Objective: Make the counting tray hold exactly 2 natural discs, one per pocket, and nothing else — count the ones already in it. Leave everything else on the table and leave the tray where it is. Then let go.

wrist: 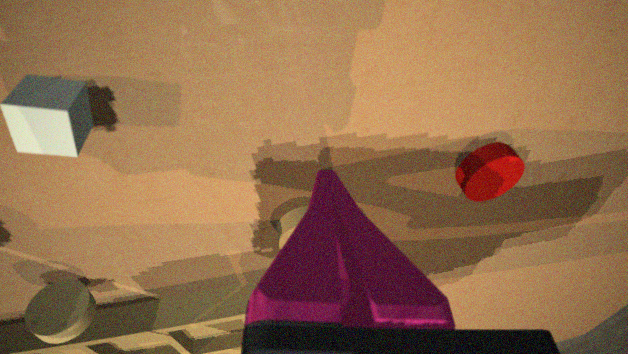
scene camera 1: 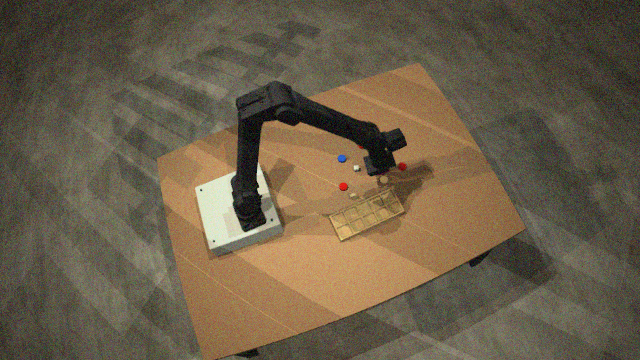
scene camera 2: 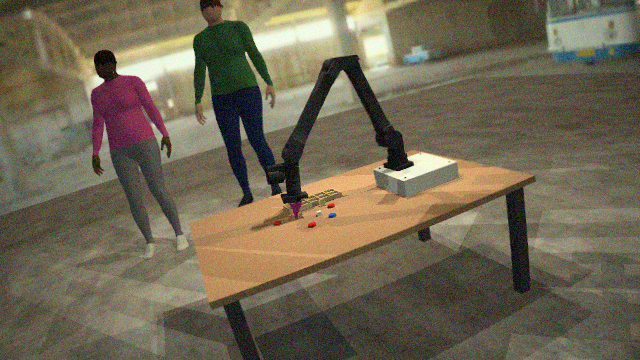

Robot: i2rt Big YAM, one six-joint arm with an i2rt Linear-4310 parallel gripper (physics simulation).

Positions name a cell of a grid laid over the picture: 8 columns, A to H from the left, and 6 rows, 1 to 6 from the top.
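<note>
A counting tray (scene camera 1: E4) and a white cube (wrist: A2) rest on the table, the tray being visible in the wrist view (wrist: C6) too. My gripper (wrist: E4) can also be seen.
</note>
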